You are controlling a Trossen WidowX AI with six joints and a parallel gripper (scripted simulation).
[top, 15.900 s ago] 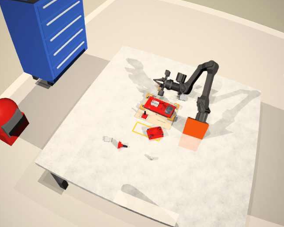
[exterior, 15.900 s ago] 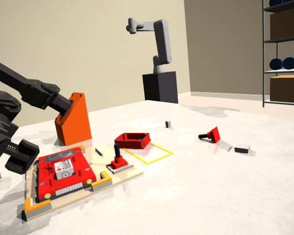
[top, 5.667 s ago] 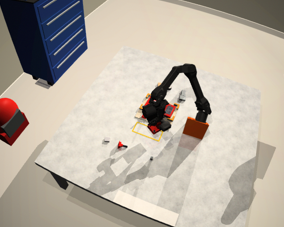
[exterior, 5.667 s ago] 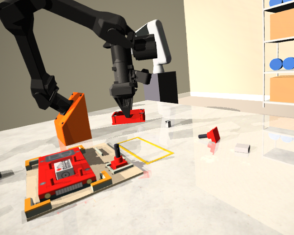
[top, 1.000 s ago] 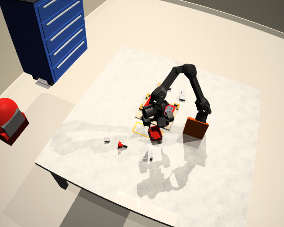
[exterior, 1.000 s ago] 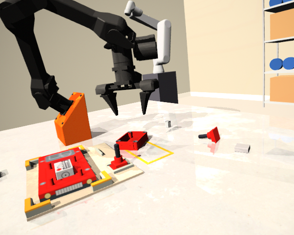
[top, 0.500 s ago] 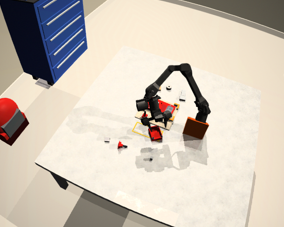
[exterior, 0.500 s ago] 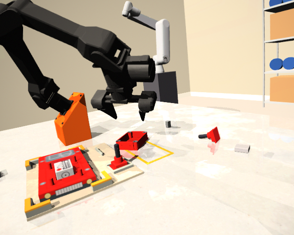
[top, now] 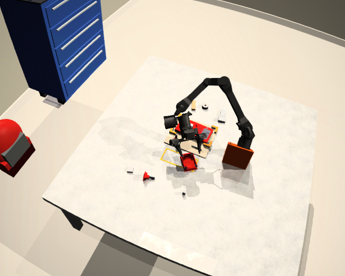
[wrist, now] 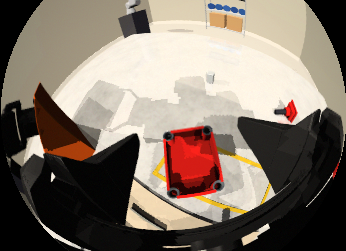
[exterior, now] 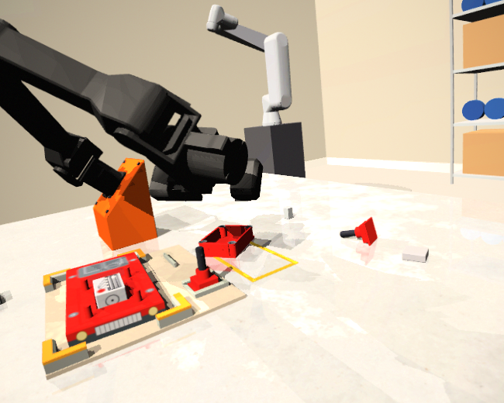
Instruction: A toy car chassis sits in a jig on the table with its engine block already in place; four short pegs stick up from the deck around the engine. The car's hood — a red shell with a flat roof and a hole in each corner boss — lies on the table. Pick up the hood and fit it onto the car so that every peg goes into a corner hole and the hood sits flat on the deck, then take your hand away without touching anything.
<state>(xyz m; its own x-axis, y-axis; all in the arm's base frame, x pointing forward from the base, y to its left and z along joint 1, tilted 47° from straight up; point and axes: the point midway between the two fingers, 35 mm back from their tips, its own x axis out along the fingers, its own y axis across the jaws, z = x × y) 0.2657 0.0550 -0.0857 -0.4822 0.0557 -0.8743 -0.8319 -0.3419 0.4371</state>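
The hood is 8 cm below my gripper tip, 1 cm to the right of it and 1 cm ahead of it. From my gripper tip the other things lie so: grey engine block: 23 cm to the right, 8 cm ahead, 6 cm below.
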